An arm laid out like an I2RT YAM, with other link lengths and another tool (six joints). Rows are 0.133 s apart.
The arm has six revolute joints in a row. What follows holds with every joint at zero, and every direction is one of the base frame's. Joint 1 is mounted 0.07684 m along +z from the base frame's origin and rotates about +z. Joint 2 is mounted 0.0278 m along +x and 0.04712 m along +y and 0.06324 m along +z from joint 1 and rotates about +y. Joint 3 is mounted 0.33 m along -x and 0.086 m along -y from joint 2 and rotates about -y. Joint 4 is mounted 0.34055 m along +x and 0.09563 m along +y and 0.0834 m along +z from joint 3 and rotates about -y. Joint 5 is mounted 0.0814 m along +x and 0.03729 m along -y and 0.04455 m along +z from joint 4 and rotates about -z. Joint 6 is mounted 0.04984 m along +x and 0.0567 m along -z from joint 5 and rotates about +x. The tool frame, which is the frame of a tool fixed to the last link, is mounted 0.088 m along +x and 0.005 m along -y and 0.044 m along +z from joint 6; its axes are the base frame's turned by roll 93, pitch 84.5 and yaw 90 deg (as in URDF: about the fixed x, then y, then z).
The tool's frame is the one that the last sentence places.
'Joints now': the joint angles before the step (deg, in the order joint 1, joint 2, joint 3, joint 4, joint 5, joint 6). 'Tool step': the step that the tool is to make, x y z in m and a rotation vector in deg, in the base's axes. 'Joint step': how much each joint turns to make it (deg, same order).
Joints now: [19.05, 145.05, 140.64, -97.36, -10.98, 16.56]
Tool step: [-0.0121, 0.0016, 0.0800, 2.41, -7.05, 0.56]
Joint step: [0.52, -8.06, -0.62, 0.01, 0.06, -0.03]
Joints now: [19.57, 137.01, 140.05, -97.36, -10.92, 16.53]
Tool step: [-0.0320, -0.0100, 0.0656, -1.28, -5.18, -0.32]
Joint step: [0.92, -9.68, -5.02, -0.01, 2.93, 1.36]
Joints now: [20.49, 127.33, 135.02, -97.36, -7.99, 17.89]
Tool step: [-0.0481, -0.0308, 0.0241, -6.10, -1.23, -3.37]
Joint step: [0.61, -11.39, -13.23, 1.16, 6.14, 3.99]
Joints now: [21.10, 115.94, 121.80, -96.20, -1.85, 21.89]
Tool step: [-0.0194, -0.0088, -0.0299, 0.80, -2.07, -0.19]
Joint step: [-0.14, -8.09, -16.31, 10.44, 0.00, 0.05]
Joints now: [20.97, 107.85, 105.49, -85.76, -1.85, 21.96]
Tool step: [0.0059, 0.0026, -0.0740, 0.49, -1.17, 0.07]
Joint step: [0.02, -0.96, -13.52, 13.83, -0.04, -0.05]
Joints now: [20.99, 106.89, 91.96, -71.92, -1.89, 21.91]
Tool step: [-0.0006, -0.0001, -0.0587, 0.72, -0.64, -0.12]
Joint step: [-0.10, 0.41, -9.21, 10.48, -0.44, 0.05]
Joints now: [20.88, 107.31, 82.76, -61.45, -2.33, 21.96]
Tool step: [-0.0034, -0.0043, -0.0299, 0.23, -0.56, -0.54]
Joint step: [-0.30, 0.04, -5.05, 5.70, 0.00, 0.24]
